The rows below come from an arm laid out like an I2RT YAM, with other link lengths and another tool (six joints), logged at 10 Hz.
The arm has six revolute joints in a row. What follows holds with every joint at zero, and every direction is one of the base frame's. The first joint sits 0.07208 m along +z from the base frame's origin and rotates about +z. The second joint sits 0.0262 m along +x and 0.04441 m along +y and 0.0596 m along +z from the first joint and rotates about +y. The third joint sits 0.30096 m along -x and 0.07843 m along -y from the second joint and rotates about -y. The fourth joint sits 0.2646 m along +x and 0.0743 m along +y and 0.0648 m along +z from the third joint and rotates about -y. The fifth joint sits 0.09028 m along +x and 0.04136 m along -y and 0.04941 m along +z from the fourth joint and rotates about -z. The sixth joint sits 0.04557 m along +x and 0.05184 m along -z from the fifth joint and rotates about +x. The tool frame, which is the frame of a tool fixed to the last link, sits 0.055 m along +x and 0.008 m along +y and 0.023 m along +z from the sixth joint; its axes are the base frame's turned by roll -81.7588, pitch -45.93 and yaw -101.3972 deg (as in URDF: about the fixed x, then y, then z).
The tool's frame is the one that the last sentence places.
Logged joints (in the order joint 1, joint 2, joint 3, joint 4, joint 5, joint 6), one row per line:
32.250, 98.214, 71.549, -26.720, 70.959, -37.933
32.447, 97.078, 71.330, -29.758, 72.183, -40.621
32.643, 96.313, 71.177, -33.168, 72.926, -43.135
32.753, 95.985, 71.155, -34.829, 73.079, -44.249
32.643, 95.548, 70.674, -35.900, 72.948, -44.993
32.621, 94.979, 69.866, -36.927, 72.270, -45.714
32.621, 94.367, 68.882, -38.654, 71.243, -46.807
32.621, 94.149, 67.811, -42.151, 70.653, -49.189
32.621, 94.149, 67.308, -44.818, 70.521, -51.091
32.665, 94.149, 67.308, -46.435, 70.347, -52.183
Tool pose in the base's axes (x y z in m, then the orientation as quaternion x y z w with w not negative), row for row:
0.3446, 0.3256, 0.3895, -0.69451, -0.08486, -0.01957, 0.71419
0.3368, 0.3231, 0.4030, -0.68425, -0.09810, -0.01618, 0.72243
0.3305, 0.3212, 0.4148, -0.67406, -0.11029, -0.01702, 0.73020
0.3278, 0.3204, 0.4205, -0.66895, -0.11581, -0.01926, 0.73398
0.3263, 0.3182, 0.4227, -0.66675, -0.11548, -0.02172, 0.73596
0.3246, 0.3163, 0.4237, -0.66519, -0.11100, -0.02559, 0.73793
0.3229, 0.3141, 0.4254, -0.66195, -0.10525, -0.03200, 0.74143
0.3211, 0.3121, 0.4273, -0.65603, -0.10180, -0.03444, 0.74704
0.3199, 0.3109, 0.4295, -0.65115, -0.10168, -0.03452, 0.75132
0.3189, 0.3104, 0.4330, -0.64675, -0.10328, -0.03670, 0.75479
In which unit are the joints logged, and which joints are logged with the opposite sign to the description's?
The joints are logged in degrees. Opposite sign: joint 4, joint 5, joint 6.
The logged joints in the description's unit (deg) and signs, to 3 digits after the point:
32.250, 98.214, 71.549, 26.720, -70.959, 37.933
32.447, 97.078, 71.330, 29.758, -72.183, 40.621
32.643, 96.313, 71.177, 33.168, -72.926, 43.135
32.753, 95.985, 71.155, 34.829, -73.079, 44.249
32.643, 95.548, 70.674, 35.900, -72.948, 44.993
32.621, 94.979, 69.866, 36.927, -72.270, 45.714
32.621, 94.367, 68.882, 38.654, -71.243, 46.807
32.621, 94.149, 67.811, 42.151, -70.653, 49.189
32.621, 94.149, 67.308, 44.818, -70.521, 51.091
32.665, 94.149, 67.308, 46.435, -70.347, 52.183

